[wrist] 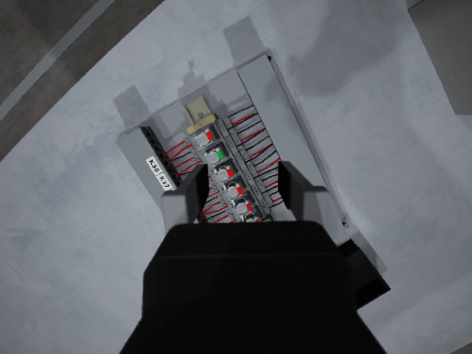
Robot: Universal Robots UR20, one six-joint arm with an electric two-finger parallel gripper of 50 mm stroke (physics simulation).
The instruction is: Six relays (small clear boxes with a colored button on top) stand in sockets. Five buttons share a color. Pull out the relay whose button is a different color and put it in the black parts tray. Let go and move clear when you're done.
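Frame: origin at the arm's base, x ahead, y left, z up, level; metres.
Seen in the pictures: gripper, fingertip midpoint: (243,177).
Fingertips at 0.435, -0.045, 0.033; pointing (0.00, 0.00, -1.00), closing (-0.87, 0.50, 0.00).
A point is followed by its place in that frame, as x, y, z.
The relay with the green button (216,155) @[0.467, -0.054, -0.102] stands in the row of sockets, second from the upper end. Relays with red buttons stand on both sides of it: one (204,137) @[0.468, -0.082, -0.102] above and several below, starting with a relay (224,173) @[0.472, -0.029, -0.102] right beside it. The lowest relay is partly hidden by the gripper body. My gripper (243,177) @[0.435, -0.045, 0.032] is open and empty, above the row; in the view the green-button relay lies up and left of the middle between its fingertips. The black parts tray (374,291) @[0.366, 0.314, -0.146] shows in part at the lower right, its rest hidden behind the gripper body.
A grey wire duct (140,162) @[0.572, -0.102, -0.127] with a K38/K37 label runs left of the relays, and a wider grey duct (280,112) @[0.367, -0.056, -0.127] runs right. Red and black wires lie between ducts and sockets. A beige end block (199,112) @[0.465, -0.117, -0.166] sits above the row. A grey object (447,55) @[0.126, -0.003, -0.140] stands at the upper right.
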